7 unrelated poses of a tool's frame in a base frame.
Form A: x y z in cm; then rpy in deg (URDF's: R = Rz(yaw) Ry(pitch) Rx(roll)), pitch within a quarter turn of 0, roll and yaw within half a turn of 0.
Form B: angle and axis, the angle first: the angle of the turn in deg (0 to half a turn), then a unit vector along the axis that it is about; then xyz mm. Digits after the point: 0 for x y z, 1 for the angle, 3 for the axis.
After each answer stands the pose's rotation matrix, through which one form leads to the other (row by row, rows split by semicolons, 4 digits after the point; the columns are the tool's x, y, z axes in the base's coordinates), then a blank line. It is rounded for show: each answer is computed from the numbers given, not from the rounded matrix.
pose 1, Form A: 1.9 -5.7 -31.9 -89.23 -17.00 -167.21
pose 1, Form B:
177.2 0.182 -0.679 0.711 19 -57 -319
-0.9326 -0.2821 0.2252; -0.2117 -0.0778 -0.9742; 0.2924 -0.9562 0.0129

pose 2, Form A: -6.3 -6.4 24.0 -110.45 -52.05 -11.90
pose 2, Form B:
123.6 -0.862 -0.196 -0.467 -63 -64 240
0.6018 0.6509 0.4628; -0.1268 -0.4942 0.8600; 0.7885 -0.5762 -0.2149

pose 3, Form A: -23.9 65.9 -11.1 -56.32 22.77 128.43
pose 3, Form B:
146.0 -0.374 -0.356 0.856 -239 659 -111
-0.5731 -0.2342 -0.7853; 0.7223 -0.5970 -0.3491; -0.3870 -0.7673 0.5113

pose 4, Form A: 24.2 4.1 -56.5 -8.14 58.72 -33.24
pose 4, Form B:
65.1 0.150 0.904 -0.400 242 41 -565
0.4343 0.4414 0.7852; -0.2846 0.8943 -0.3453; -0.8546 -0.0735 0.5140

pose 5, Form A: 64.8 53.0 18.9 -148.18 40.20 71.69
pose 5, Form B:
178.3 -0.787 -0.453 0.419 648 530 189
0.2400 0.6998 -0.6729; 0.7251 -0.5900 -0.3550; -0.6455 -0.4027 -0.6490

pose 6, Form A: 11.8 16.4 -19.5 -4.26 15.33 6.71
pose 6, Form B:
17.5 -0.293 0.862 0.414 118 164 -195
0.9578 -0.1360 0.2532; 0.1127 0.9881 0.1046; -0.2644 -0.0716 0.9618

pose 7, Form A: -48.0 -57.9 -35.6 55.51 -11.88 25.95
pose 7, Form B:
64.2 0.888 0.028 0.460 -480 -579 -356
0.8799 -0.4004 0.2559; 0.4282 0.4349 -0.7921; 0.2059 0.8066 0.5541

